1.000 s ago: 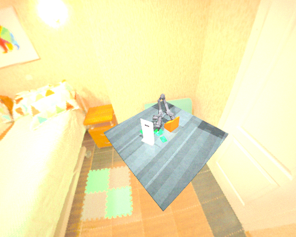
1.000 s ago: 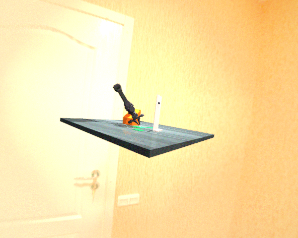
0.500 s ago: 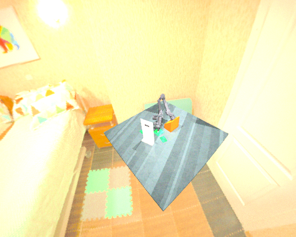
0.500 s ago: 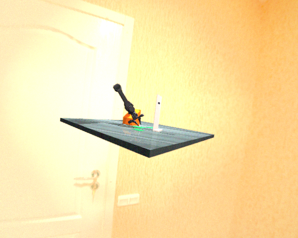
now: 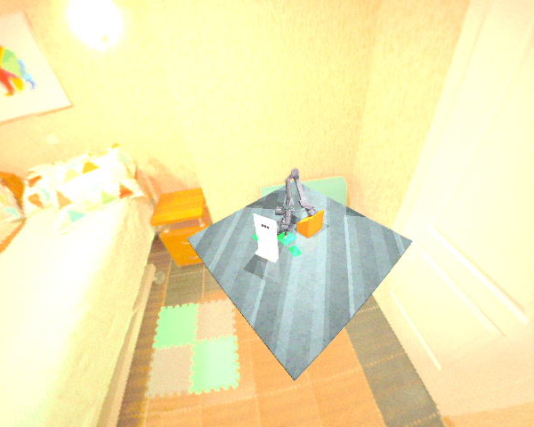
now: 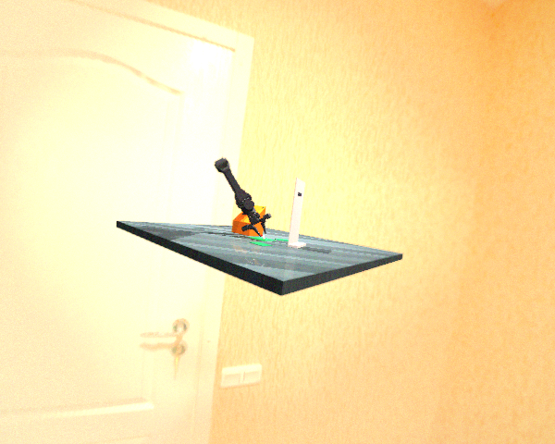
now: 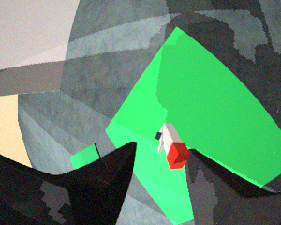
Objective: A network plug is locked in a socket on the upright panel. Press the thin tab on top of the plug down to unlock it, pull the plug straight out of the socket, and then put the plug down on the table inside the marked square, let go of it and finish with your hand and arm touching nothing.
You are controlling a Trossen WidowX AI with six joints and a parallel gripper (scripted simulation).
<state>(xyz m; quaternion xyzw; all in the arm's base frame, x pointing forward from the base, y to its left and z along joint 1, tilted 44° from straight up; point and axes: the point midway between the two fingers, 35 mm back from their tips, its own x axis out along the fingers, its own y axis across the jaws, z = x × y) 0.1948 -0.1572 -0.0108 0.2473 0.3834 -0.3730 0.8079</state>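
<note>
The network plug is 10 mm below my gripper tip. Round my gripper tip: white upright panel: 210 mm ahead, 10 mm to the left, 140 mm above; bright green square: 20 mm below.
</note>
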